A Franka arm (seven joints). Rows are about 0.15 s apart.
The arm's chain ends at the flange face. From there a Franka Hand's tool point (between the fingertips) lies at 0.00 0.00 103.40 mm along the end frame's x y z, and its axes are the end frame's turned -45 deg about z.
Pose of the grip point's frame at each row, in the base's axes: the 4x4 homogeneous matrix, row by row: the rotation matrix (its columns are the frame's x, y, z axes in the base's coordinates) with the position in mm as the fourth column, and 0 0 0 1 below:
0.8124, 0.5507, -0.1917, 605.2; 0.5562, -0.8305, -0.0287, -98.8; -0.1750, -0.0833, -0.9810, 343.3; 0, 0, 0, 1
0.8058, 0.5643, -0.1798, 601.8; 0.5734, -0.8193, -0.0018, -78.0; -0.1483, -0.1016, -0.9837, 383.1; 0, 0, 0, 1
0.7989, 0.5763, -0.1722, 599.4; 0.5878, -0.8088, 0.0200, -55.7; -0.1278, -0.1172, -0.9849, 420.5; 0, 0, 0, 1
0.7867, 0.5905, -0.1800, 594.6; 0.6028, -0.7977, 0.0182, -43.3; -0.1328, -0.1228, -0.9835, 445.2; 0, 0, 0, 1
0.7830, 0.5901, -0.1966, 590.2; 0.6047, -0.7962, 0.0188, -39.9; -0.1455, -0.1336, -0.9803, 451.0; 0, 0, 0, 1
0.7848, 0.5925, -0.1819, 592.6; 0.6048, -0.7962, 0.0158, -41.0; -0.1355, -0.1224, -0.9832, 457.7; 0, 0, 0, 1
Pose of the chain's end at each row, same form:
0.9639, -0.1850, -0.1917, 625.0; -0.1940, -0.9805, -0.0287, -95.8; -0.1826, 0.0648, -0.9810, 444.7; 0, 0, 0, 1
0.9688, -0.1708, -0.1798, 620.4; -0.1739, -0.9848, -0.0018, -77.8; -0.1767, 0.0330, -0.9837, 484.8; 0, 0, 0, 1
0.9724, -0.1574, -0.1722, 617.2; -0.1563, -0.9875, 0.0200, -57.8; -0.1732, 0.0075, -0.9849, 522.3; 0, 0, 0, 1
0.9738, -0.1387, -0.1800, 613.2; -0.1378, -0.9903, 0.0182, -45.2; -0.1807, 0.0071, -0.9835, 546.9; 0, 0, 0, 1
0.9709, -0.1364, -0.1966, 610.5; -0.1354, -0.9906, 0.0188, -41.8; -0.1974, 0.0084, -0.9803, 552.4; 0, 0, 0, 1
0.9739, -0.1360, -0.1819, 611.4; -0.1353, -0.9907, 0.0158, -42.6; -0.1824, 0.0093, -0.9832, 559.4; 0, 0, 0, 1

